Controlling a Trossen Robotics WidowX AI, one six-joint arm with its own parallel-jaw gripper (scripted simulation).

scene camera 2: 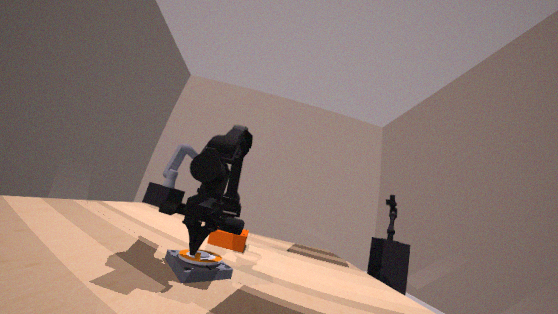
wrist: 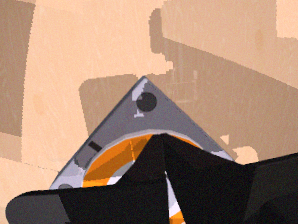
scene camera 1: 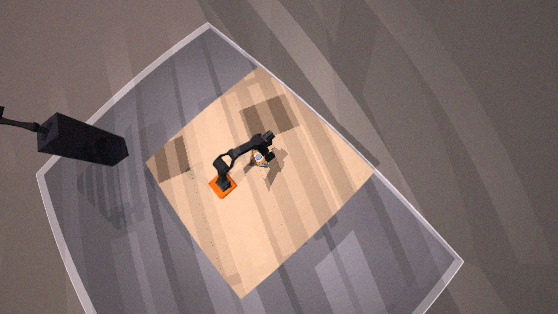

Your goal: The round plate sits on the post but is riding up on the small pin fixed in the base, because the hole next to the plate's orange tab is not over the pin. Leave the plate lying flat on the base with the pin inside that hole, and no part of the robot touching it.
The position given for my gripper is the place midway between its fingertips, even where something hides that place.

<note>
My gripper (scene camera 2: 192,255) is shut, with nothing in its grasp. Also in view: a grey square base (scene camera 2: 186,272).
My gripper is seen too in the wrist view (wrist: 159,141).
</note>
